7 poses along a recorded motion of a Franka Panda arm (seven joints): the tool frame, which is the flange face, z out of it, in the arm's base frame.
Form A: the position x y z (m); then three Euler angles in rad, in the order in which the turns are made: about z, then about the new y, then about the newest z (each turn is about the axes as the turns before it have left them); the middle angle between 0 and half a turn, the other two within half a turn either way.
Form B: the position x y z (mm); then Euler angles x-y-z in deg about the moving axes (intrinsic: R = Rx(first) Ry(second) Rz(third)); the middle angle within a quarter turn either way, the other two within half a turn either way. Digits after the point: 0 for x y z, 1 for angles.
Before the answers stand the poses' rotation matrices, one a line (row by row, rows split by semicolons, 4 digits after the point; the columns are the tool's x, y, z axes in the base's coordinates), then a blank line. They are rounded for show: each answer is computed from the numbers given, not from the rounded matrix.
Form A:
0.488, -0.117, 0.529, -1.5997, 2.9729, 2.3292
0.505, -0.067, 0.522, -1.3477, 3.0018, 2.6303
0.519, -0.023, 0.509, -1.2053, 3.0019, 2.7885
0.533, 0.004, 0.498, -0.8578, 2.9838, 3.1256
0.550, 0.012, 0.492, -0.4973, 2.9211, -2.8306
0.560, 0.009, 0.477, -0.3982, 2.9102, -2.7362
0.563, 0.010, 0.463, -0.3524, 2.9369, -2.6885
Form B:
0.7060 -0.7082 -0.0049; -0.6987 -0.6955 -0.1678; 0.1155 0.1219 -0.9858
0.6683 -0.7433 0.0308; -0.7339 -0.6655 -0.1359; 0.1215 0.0682 -0.9902
0.6551 -0.7539 0.0498; -0.7442 -0.6552 -0.1300; 0.1306 0.0481 -0.9903
0.6580 -0.7460 0.1028; -0.7365 -0.6660 -0.1189; 0.1571 0.0025 -0.9876
0.6705 -0.7166 0.1922; -0.7121 -0.6943 -0.1043; 0.2082 -0.0669 -0.9758
0.6715 -0.7102 0.2114; -0.7104 -0.6982 -0.0889; 0.2107 -0.0904 -0.9733
0.6751 -0.7126 0.1908; -0.7147 -0.6959 -0.0702; 0.1828 -0.0890 -0.9791

488, -117, 529, 170.3, -0.3, 45.1
505, -67, 522, 172.2, 1.8, 48.0
519, -23, 509, 172.5, 2.9, 49.0
533, 4, 498, 173.1, 5.9, 48.6
550, 12, 492, 173.9, 11.1, 46.9
560, 9, 477, 174.8, 12.2, 46.6
563, 10, 463, 175.9, 11.0, 46.5

